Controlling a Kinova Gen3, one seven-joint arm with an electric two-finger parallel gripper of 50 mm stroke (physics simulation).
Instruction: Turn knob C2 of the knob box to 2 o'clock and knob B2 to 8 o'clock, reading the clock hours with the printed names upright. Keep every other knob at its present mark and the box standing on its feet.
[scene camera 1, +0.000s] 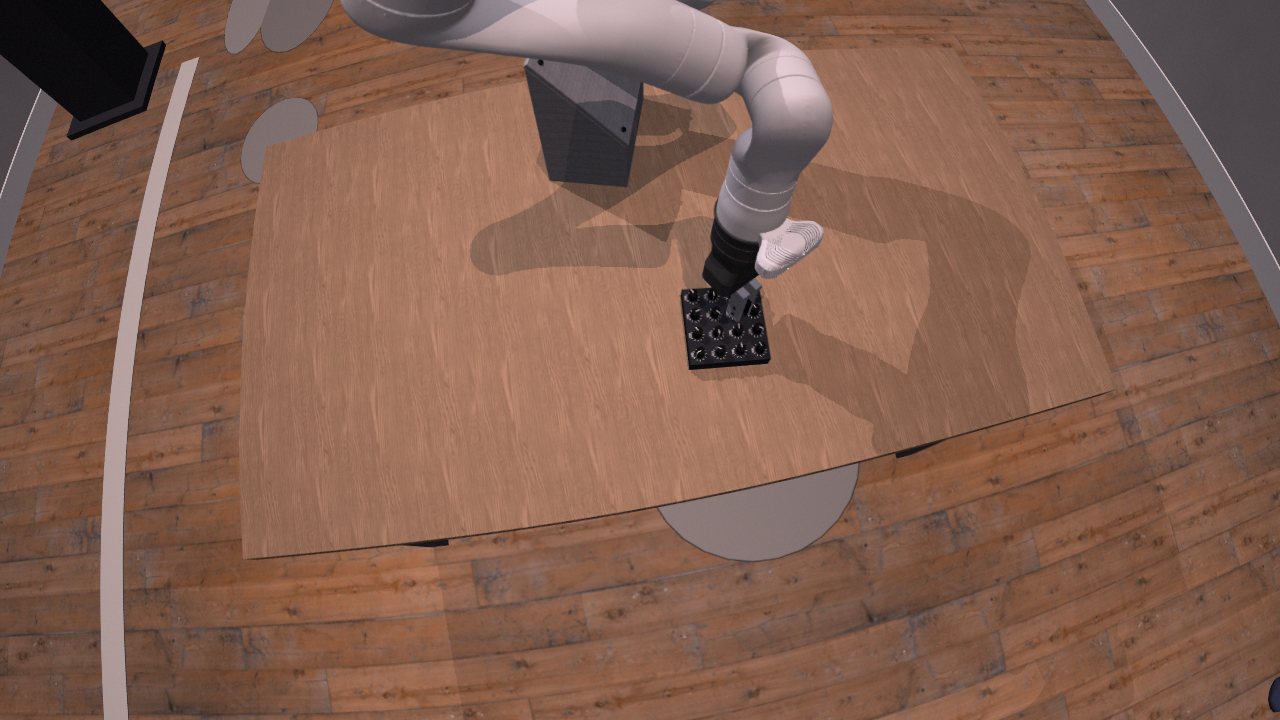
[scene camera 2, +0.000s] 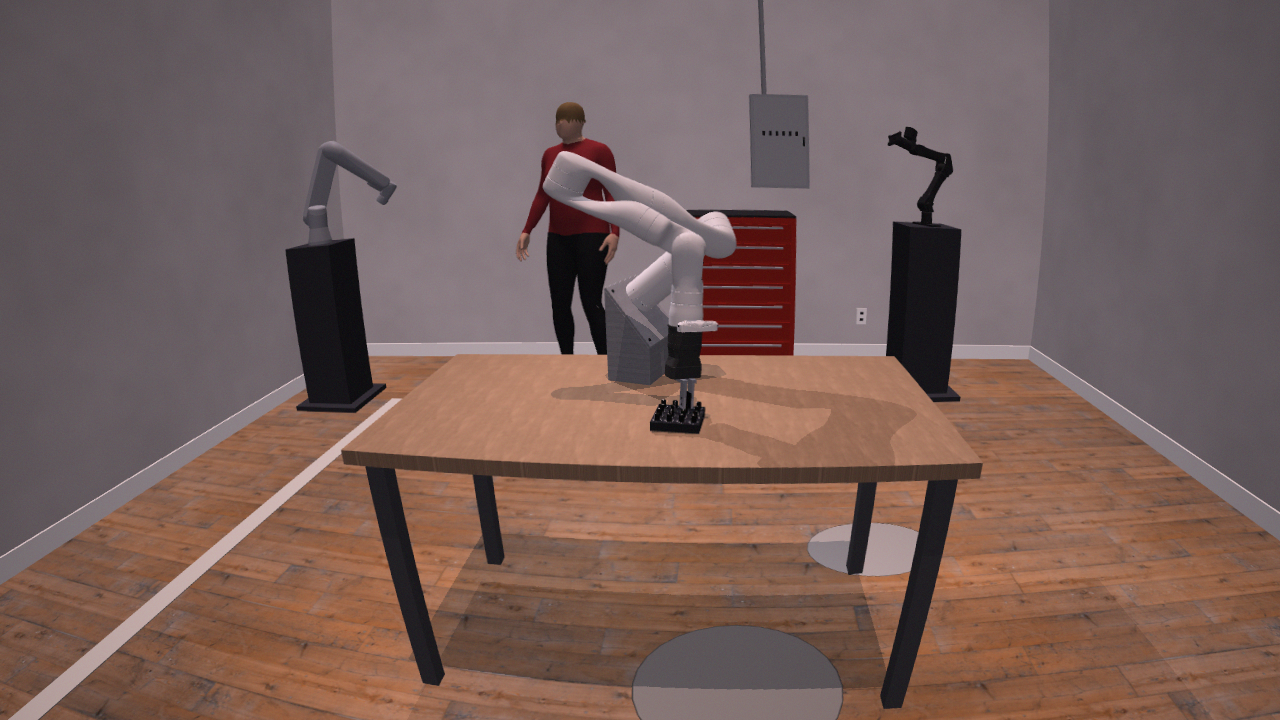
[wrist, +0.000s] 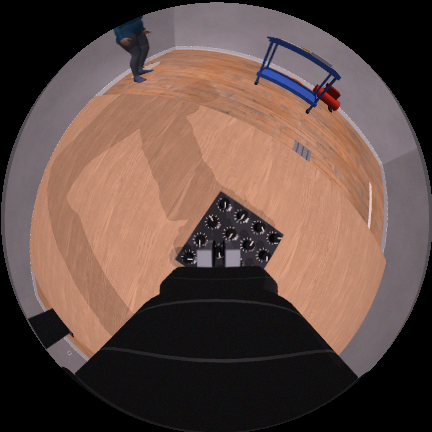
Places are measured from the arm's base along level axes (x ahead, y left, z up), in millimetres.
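Pixels of known places: gripper, fingertip midpoint: (scene camera 1: 737, 312) (scene camera 2: 686, 407) (wrist: 218, 248); arm's base, origin of the base link: (scene camera 2: 638, 297).
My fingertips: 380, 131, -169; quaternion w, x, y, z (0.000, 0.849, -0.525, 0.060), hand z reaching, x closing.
For each thing: its top centre in the pictures, then the offset to it from my fingertips, as dx, dy, dz. Level surfaces: height alone.
- black knob box, middle of its top: (wrist: 234, 248) (scene camera 1: 727, 318) (scene camera 2: 678, 407) +8, -17, +4
- neighbouring knob, middle of its top: (scene camera 1: 716, 310) -7, -28, +3
- wooden table, its level: dz -35
The black knob box (scene camera 1: 729, 363) (scene camera 2: 677, 428) (wrist: 233, 209) stands flat on its feet on the table, with four rows of black white-marked knobs. My gripper (scene camera 1: 737, 313) (scene camera 2: 687, 404) (wrist: 218, 248) points down over it and is shut on a knob (wrist: 219, 248). In scene camera 1 this is the second row from the back, third from the left, which fits C2; the printed names are too small to read. The neighbouring knob (scene camera 1: 714, 314), which fits B2, is hidden behind a finger in the wrist view. The held knob's mark cannot be read reliably.
Neighbouring knobs stand close around the fingers. The wooden table (scene camera 1: 402, 358) (scene camera 2: 501, 420) carries the arm's grey base (scene camera 1: 586, 134) (scene camera 2: 633, 349) behind the box. A person in red (scene camera 2: 577, 188) stands behind the table; a person in blue (wrist: 131, 31) and a blue cart (wrist: 287, 87) stand beyond it.
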